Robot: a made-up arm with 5 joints.
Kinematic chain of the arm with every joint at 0, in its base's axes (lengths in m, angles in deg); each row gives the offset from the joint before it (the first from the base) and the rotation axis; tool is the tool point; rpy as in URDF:
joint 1: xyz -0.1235 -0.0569 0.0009 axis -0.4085 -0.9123 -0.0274
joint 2: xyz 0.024 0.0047 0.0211 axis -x
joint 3: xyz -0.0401 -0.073 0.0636 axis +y
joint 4: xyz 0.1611 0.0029 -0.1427 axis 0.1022 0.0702 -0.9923
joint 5: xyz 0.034 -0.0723 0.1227 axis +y
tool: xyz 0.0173 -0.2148 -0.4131 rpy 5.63 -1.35 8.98
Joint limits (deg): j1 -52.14..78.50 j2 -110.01..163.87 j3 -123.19..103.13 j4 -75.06..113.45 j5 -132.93..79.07
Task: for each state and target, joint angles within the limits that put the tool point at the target. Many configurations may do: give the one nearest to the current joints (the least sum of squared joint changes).
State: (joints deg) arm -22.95 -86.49 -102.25 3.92 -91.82
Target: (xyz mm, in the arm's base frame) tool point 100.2 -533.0 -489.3
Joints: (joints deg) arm -6.83 -92.00 -75.42 12.64 -69.11
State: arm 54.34 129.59 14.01 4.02 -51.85
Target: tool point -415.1 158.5 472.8
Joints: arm 51.46 134.69 8.85 18.79 -20.17
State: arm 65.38 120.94 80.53 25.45 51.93
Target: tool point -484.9 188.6 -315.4
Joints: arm 65.00 119.47 88.14 8.92 30.49
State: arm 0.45 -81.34 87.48 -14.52 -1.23
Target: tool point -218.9 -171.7 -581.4
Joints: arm 44.70 -62.11 94.26 -7.22 -9.70
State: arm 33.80 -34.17 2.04 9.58 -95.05
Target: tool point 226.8 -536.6 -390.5
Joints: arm -18.87 -64.52 -31.28 9.72 -96.84
